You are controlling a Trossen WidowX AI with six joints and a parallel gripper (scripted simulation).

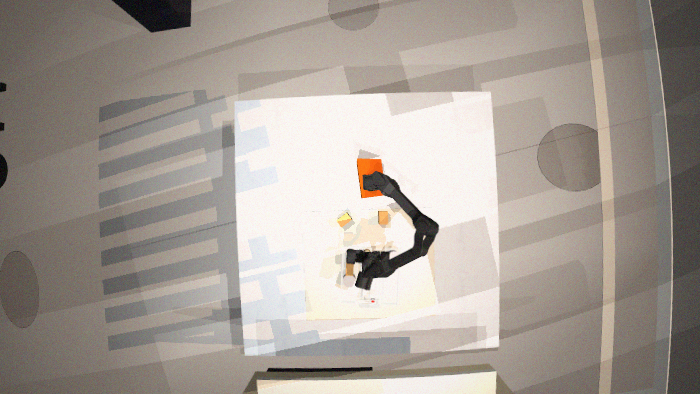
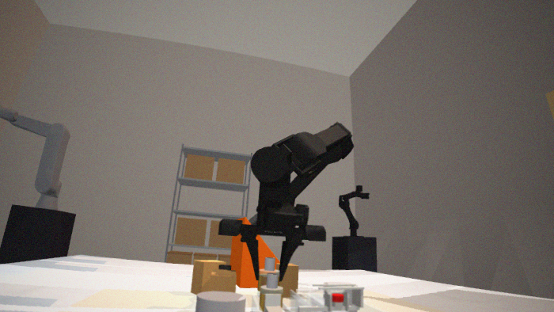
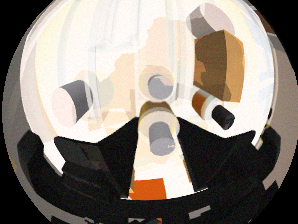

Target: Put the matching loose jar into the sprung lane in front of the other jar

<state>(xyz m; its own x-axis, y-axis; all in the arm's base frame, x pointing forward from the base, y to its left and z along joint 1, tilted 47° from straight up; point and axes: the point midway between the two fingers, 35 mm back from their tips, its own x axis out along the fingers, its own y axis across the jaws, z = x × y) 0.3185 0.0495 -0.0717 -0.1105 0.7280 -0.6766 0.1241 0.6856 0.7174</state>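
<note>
Now: the brown box 8 cm to the right of my gripper tip, 6 cm ahead of it and 2 cm below it. From my gripper tip the other things lie so: red mark 22 cm ahead, 2 cm above, 1 cm to the left.
</note>
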